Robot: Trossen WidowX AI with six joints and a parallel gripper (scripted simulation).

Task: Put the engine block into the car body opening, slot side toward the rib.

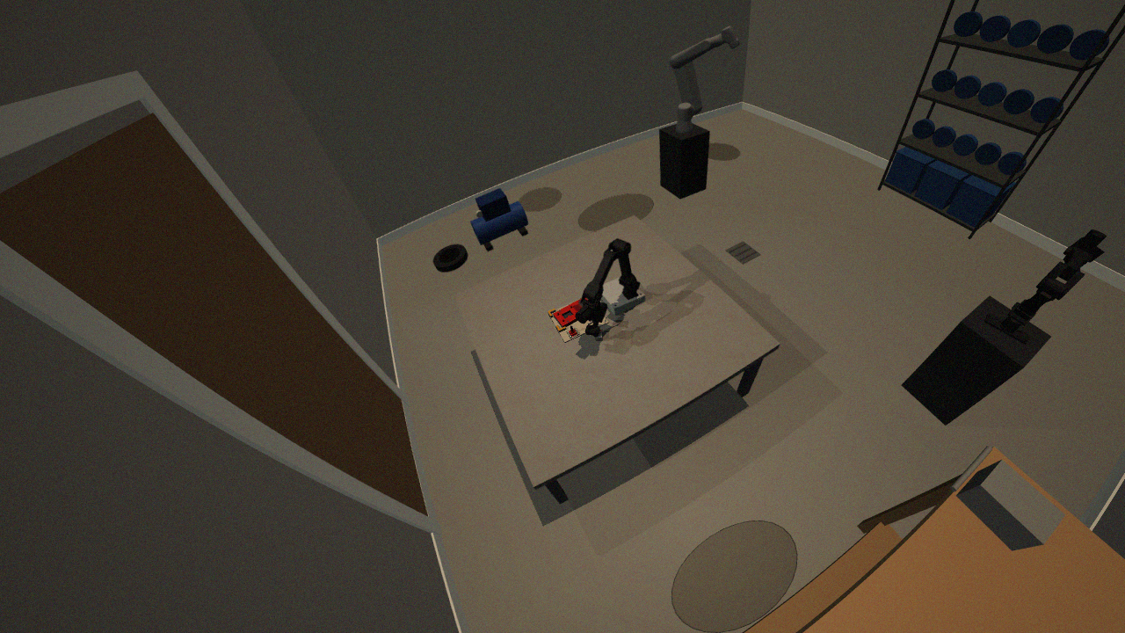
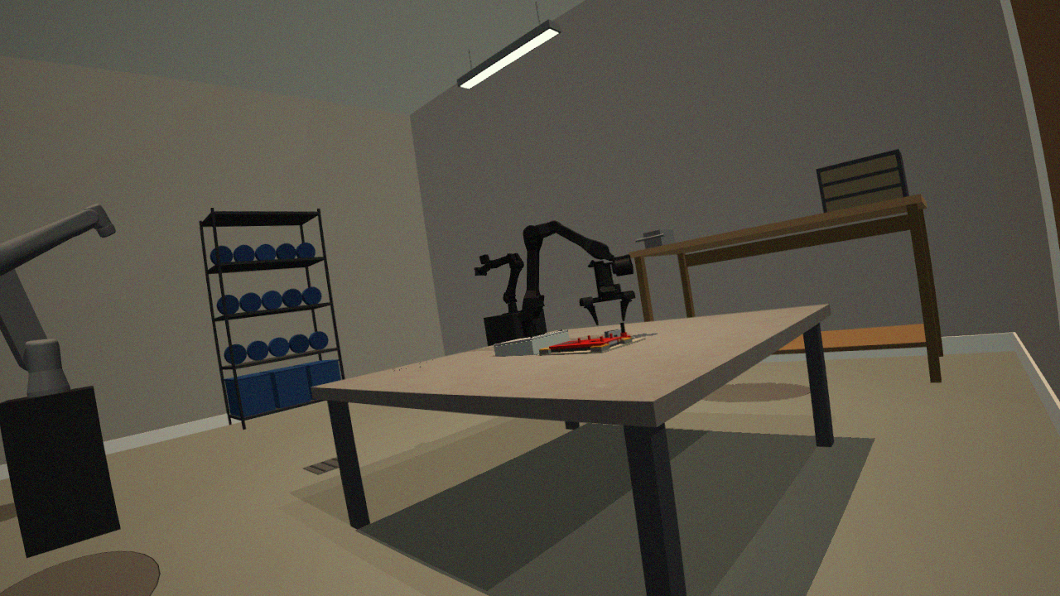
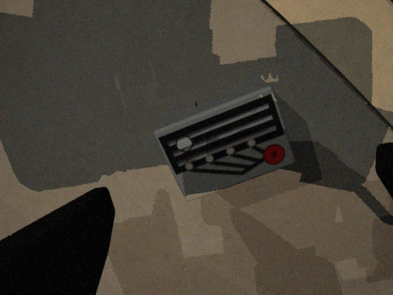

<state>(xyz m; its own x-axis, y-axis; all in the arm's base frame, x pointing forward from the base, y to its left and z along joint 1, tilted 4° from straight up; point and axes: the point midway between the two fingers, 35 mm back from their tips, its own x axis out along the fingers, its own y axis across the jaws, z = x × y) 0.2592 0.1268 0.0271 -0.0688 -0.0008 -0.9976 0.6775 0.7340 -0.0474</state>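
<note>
My gripper tip is now 1 cm short of the grey engine block and 4 cm above it.
</note>
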